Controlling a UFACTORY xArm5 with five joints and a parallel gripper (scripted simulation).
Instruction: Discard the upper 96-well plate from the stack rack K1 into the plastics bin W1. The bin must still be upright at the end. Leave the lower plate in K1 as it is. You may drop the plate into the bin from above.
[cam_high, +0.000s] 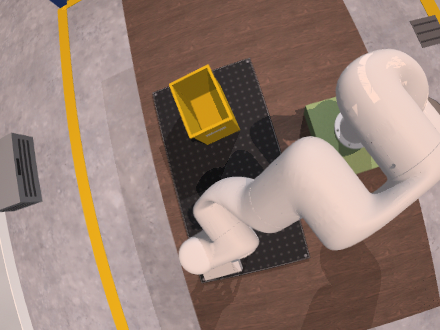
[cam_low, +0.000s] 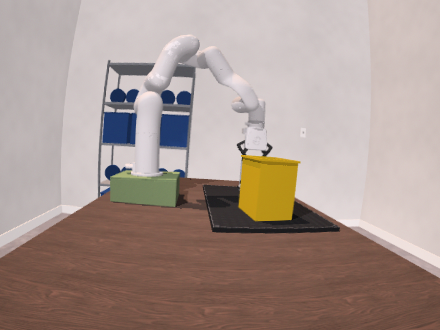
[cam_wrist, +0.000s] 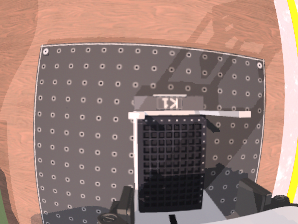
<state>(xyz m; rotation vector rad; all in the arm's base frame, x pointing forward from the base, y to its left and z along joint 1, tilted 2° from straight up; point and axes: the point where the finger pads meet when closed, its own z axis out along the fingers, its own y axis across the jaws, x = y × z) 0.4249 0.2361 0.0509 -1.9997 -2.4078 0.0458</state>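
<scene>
Now: the black 96-well plate 10 cm below my hand. Round my hand: white well plate: 12 cm below; then yellow plastics bin W1: 38 cm to the right, 6 cm below, 1 cm ahead.
</scene>
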